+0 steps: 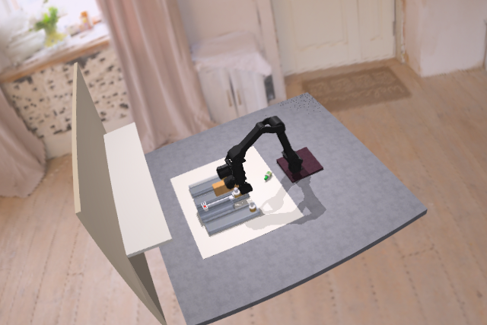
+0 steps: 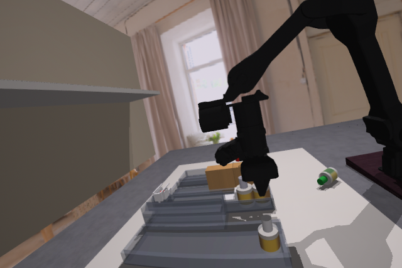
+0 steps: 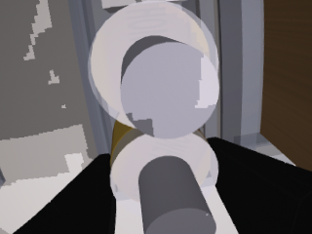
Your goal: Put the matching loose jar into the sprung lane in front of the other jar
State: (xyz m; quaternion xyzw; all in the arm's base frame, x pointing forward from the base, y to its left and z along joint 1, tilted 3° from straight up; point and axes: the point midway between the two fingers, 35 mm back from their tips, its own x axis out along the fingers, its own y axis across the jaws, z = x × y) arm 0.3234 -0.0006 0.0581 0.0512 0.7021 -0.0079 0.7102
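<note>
The pale pusher plate lies 15 cm ahead of my gripper tip, 2 cm to the left of it and 2 cm above it. Round my gripper tip: red mark: 22 cm ahead, 4 cm above, 2 cm to the left; then grey lane: 15 cm ahead, 1 cm to the left, 1 cm below; then green-capped jar: 16 cm behind, 4 cm to the right, 2 cm below.
</note>
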